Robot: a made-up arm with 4 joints. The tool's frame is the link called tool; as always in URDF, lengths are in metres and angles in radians. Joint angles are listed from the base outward.
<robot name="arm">
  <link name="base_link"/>
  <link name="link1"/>
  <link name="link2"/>
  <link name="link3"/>
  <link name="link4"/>
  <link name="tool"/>
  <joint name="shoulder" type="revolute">
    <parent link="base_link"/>
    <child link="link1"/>
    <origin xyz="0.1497 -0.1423 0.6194" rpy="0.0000 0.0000 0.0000"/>
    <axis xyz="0 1 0"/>
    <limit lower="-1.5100" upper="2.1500"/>
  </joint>
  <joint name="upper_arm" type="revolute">
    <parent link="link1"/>
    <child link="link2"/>
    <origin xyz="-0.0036 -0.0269 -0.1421" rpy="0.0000 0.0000 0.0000"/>
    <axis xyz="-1 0 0"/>
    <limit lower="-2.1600" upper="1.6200"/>
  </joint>
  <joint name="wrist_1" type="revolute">
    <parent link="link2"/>
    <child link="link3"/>
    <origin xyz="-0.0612 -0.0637 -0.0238" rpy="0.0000 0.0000 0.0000"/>
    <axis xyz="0 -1 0"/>
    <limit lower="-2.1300" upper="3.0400"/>
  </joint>
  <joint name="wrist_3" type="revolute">
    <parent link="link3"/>
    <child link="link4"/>
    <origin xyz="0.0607 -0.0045 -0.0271" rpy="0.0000 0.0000 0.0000"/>
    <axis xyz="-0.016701 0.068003 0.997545"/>
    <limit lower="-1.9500" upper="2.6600"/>
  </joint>
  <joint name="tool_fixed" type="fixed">
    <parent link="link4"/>
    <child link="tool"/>
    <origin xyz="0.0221 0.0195 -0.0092" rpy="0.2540 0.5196 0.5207"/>
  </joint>
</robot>
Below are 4 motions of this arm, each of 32 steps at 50 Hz.
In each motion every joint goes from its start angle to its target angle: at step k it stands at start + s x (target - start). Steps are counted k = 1, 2, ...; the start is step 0. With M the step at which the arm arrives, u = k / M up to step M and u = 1 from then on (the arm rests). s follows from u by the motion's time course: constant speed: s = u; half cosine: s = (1 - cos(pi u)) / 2; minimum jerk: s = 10 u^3 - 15 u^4 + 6 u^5.
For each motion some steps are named. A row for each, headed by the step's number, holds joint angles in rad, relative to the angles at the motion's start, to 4 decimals.
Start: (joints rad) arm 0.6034 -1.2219 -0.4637 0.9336
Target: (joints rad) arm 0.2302 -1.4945 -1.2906 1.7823
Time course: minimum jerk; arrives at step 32
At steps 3, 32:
3: -0.0027 -0.0019 -0.0059 0.0060
32: -0.3732 -0.2726 -0.8269 0.8487

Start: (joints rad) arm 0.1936 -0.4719 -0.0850 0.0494
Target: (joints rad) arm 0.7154 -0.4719 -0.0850 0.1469
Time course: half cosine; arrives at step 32
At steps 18, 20, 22, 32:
18: 0.3118 0.0000 0.0000 0.0583
20: 0.3607 0.0000 0.0000 0.0674
22: 0.4058 0.0000 0.0000 0.0758
32: 0.5218 0.0000 0.0000 0.0975

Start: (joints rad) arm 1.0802 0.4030 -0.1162 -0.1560
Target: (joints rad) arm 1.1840 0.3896 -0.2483 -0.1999
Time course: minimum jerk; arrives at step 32
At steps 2, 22, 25, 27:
2: 0.0002 0.0000 -0.0003 -0.0001
22: 0.0851 -0.0110 -0.1083 -0.0360
25: 0.0962 -0.0124 -0.1224 -0.0407
27: 0.1007 -0.0130 -0.1282 -0.0426

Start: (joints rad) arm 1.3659 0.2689 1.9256 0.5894
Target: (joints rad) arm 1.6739 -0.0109 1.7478 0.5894
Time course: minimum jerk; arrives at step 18
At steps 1, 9, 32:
1: 0.0005 -0.0004 -0.0003 0.0000
9: 0.1540 -0.1399 -0.0889 0.0000
32: 0.3080 -0.2798 -0.1778 0.0000

